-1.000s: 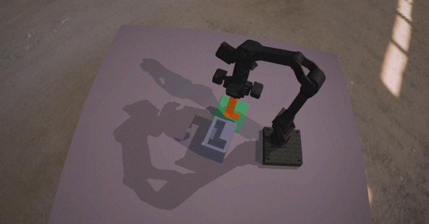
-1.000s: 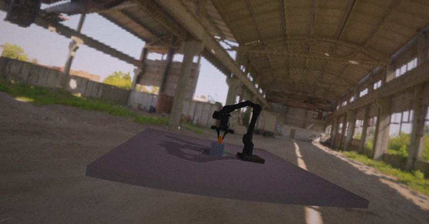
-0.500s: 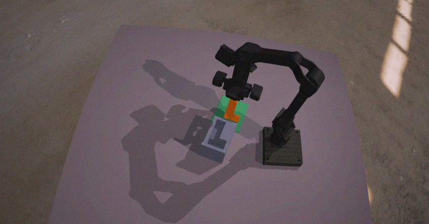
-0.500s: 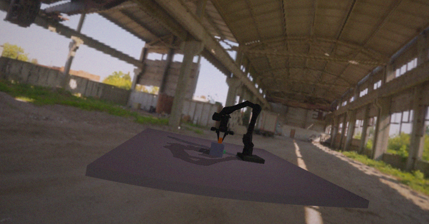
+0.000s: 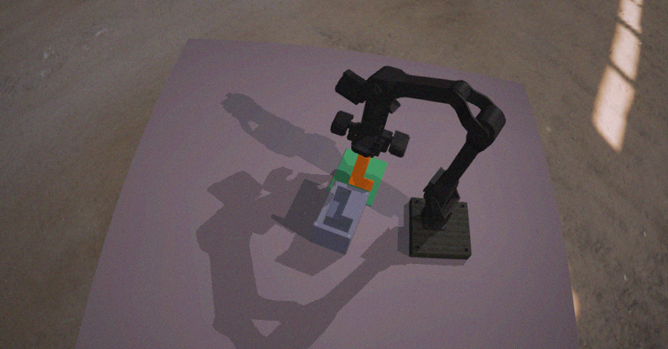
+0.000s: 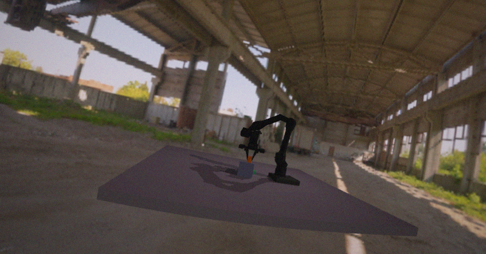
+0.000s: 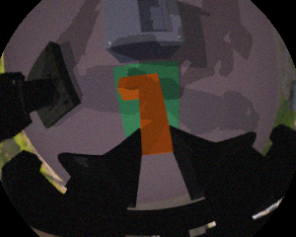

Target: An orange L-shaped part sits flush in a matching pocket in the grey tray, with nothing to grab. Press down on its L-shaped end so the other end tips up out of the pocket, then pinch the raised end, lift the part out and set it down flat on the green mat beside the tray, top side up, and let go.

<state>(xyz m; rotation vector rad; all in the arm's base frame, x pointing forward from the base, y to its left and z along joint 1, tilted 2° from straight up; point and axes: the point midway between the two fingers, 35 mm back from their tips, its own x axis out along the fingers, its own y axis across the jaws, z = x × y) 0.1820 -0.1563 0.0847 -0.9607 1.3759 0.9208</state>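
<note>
The orange L-shaped part is 3 cm to the left of my gripper tip and 3 cm below it. Round my gripper tip: green mat: 1 cm ahead, 2 cm to the left, 9 cm below.
</note>
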